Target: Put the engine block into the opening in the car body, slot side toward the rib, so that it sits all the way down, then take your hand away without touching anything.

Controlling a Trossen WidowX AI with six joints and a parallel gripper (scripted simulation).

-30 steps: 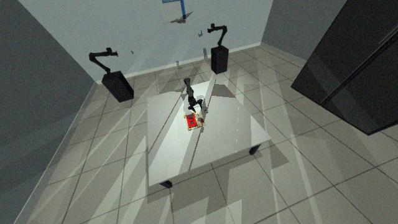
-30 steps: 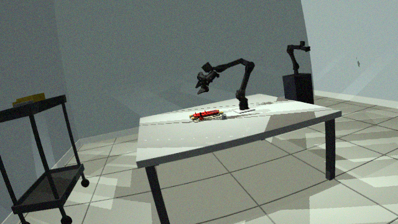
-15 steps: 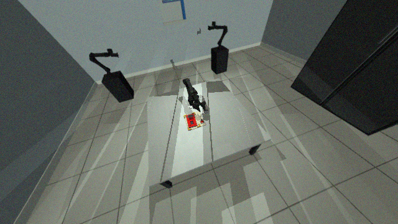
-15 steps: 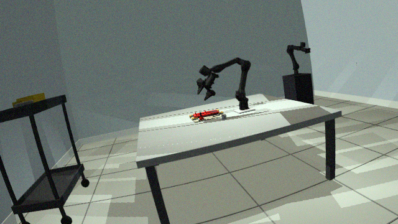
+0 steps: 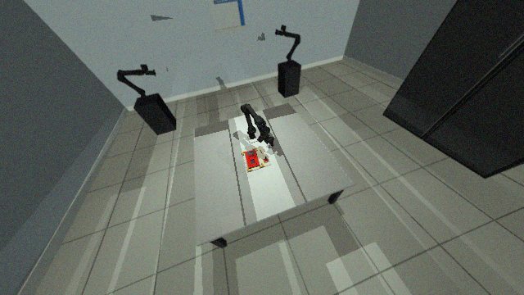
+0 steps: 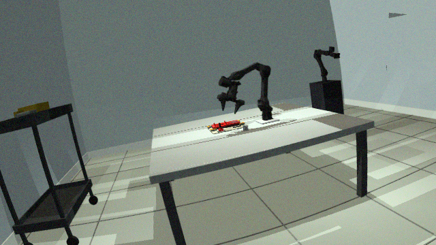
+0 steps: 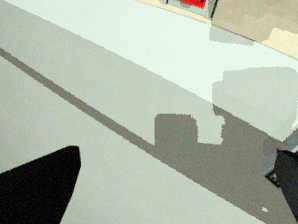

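Now: the grey engine block 12 cm below my gripper tip, 8 cm behind it and 4 cm to the left of it.
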